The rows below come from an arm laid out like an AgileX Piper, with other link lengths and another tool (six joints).
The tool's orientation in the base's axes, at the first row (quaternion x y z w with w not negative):
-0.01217, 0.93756, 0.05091, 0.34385
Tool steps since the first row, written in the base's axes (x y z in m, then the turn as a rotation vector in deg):
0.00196, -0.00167, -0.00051, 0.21, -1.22, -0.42
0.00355, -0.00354, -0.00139, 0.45, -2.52, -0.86
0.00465, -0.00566, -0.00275, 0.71, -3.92, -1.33
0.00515, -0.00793, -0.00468, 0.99, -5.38, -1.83
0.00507, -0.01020, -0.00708, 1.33, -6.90, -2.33
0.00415, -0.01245, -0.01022, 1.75, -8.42, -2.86
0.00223, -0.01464, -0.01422, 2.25, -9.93, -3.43
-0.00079, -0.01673, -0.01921, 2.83, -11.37, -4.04
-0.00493, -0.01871, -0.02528, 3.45, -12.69, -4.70
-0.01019, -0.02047, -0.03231, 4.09, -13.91, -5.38
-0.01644, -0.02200, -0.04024, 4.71, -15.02, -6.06
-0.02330, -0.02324, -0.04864, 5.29, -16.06, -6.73
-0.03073, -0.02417, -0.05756, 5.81, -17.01, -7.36
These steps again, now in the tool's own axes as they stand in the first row. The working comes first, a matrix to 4 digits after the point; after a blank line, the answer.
The tool's axes in the first row as the columns of a matrix, in the base's axes (used below as rounded here):
-0.7632, -0.0578, 0.6435
0.0122, 0.9945, 0.1038
-0.6460, 0.0871, -0.7583

-0.00119, -0.00182, 0.00147, 0.10, -1.26, 0.33
-0.00185, -0.00385, 0.00297, 0.18, -2.61, 0.68
-0.00184, -0.00614, 0.00449, 0.27, -4.06, 1.06
-0.00100, -0.00859, 0.00604, 0.36, -5.57, 1.47
0.00058, -0.01105, 0.00757, 0.41, -7.14, 1.91
0.00328, -0.01351, 0.00913, 0.41, -8.72, 2.42
0.00731, -0.01593, 0.01070, 0.38, -10.30, 3.02
0.01281, -0.01827, 0.01232, 0.31, -11.82, 3.70
0.01987, -0.02052, 0.01406, 0.25, -13.23, 4.47
0.02840, -0.02258, 0.01582, 0.18, -14.54, 5.27
0.03827, -0.02443, 0.01765, 0.14, -15.74, 6.07
0.04892, -0.02600, 0.01948, 0.11, -16.86, 6.84
0.06034, -0.02727, 0.02136, 0.11, -17.89, 7.55

